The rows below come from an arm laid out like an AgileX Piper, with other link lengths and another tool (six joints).
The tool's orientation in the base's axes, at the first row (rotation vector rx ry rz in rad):
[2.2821, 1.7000, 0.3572]
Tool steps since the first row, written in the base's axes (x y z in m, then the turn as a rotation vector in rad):
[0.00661, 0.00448, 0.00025, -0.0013, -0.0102, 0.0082]
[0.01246, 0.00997, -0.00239, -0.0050, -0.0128, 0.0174]
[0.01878, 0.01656, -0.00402, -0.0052, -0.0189, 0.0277]
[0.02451, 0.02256, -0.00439, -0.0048, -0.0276, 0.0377]
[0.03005, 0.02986, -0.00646, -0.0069, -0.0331, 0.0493]
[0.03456, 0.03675, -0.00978, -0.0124, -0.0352, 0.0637]
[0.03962, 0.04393, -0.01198, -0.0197, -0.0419, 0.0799]
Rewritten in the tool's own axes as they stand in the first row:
[0.00616, 0.00476, 0.00180, -0.0099, 0.0046, -0.0074]
[0.01297, 0.00753, 0.00595, -0.0131, 0.0053, -0.0171]
[0.02101, 0.01078, 0.00925, -0.0186, 0.0105, -0.0263]
[0.02835, 0.01412, 0.01120, -0.0265, 0.0168, -0.0349]
[0.03684, 0.01633, 0.01459, -0.0320, 0.0206, -0.0461]
[0.04460, 0.01727, 0.01880, -0.0351, 0.0215, -0.0613]
[0.05283, 0.01903, 0.02214, -0.0430, 0.0226, -0.0785]

